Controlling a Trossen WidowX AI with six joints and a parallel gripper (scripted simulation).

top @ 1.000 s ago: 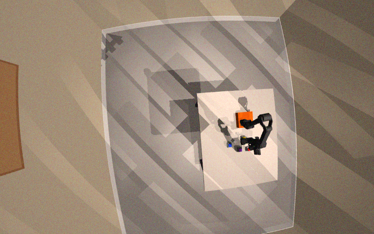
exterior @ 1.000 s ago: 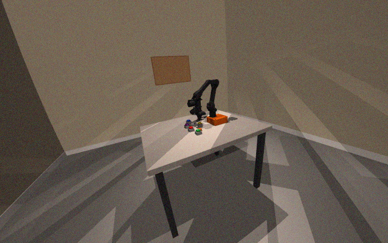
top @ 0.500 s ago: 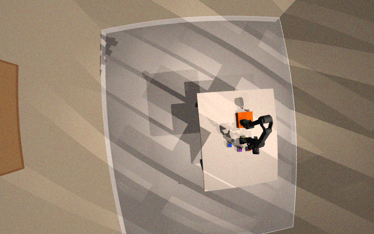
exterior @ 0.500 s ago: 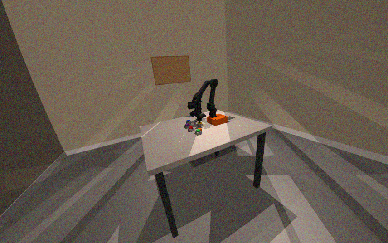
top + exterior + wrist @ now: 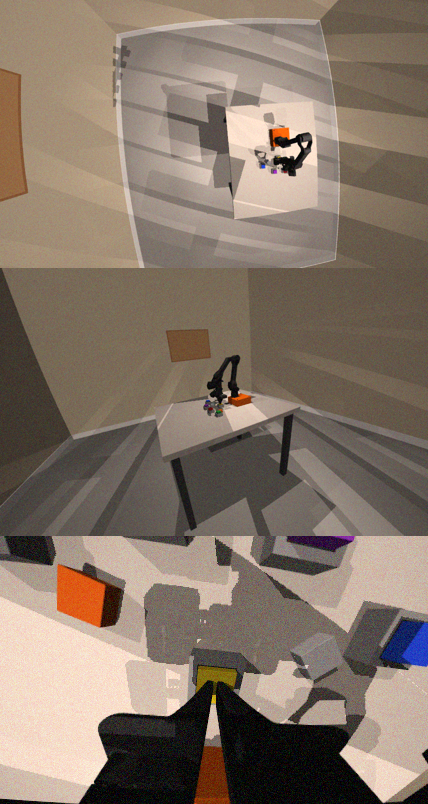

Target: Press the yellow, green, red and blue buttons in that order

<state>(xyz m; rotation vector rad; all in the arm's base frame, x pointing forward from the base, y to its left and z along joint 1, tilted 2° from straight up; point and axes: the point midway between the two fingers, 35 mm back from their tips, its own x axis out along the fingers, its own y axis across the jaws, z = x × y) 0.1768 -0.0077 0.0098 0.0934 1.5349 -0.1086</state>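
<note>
My gripper tip is 1 cm above the yellow button. The rest, counted from my gripper tip: pale grey block 2 cm ahead, 10 cm to the right, 2 cm below; purple button 11 cm ahead, 6 cm to the right; small orange block 7 cm ahead, 10 cm to the left, 2 cm below.
</note>
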